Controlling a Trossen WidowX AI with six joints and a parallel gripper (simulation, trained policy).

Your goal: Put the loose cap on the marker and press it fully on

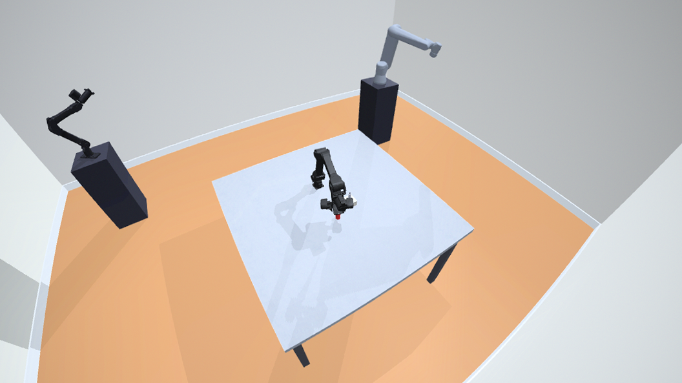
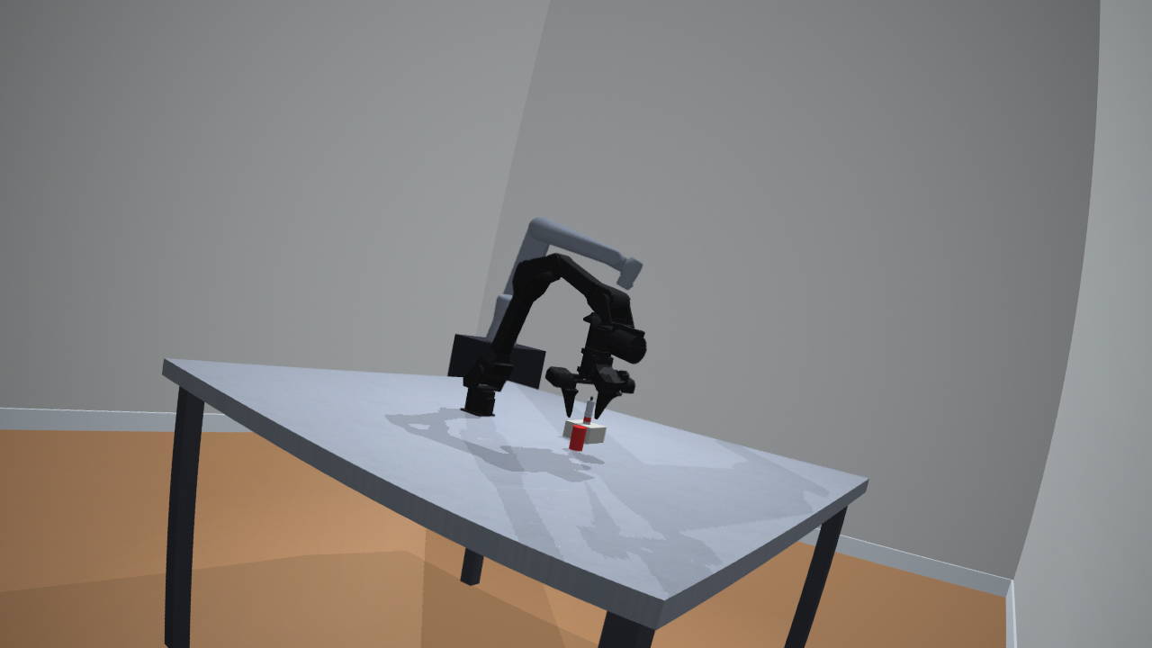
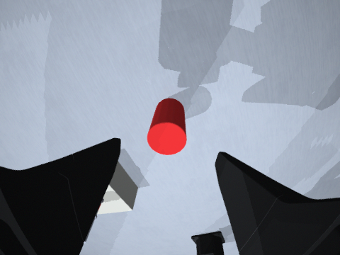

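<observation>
The red cap is 5 cm below my gripper tip and 1 cm to the left of it. Also, from my gripper tip: white holder block: 13 cm to the left, 7 cm behind, 5 cm below.
</observation>
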